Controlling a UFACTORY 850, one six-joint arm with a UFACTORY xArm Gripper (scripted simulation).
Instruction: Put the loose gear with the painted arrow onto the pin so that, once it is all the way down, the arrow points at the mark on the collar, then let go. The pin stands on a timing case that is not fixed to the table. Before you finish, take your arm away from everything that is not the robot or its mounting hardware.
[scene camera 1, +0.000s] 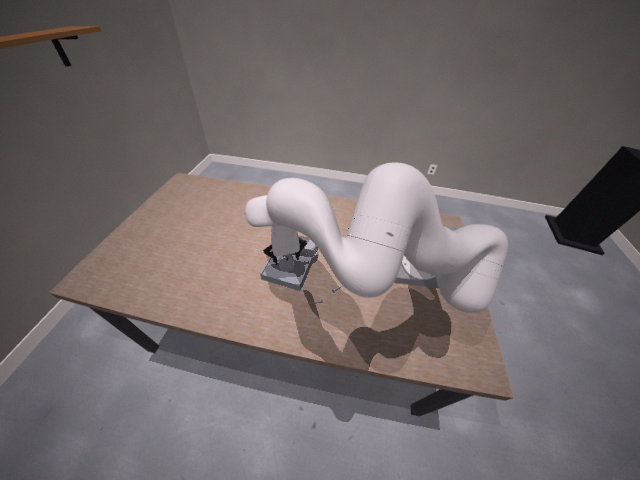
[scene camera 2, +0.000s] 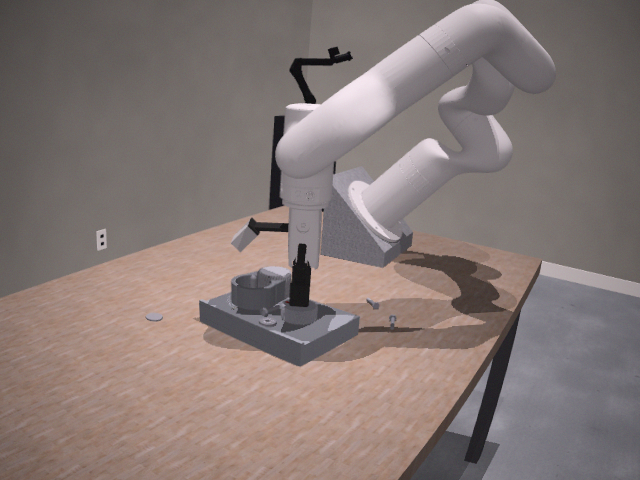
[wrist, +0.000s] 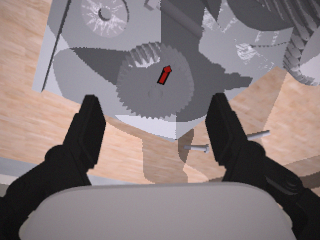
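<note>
My gripper (scene camera 2: 300, 296) is there to be seen, and I find the gripper (scene camera 1: 286, 259) from another camera, just as the gripper (wrist: 155, 108) appears from my wrist. There is a grey timing case (scene camera 2: 333, 327) too. I can see the case (scene camera 1: 294, 279) again, and from the wrist I have sight of the case (wrist: 74, 61) along with a grey gear (wrist: 156, 82).
</note>
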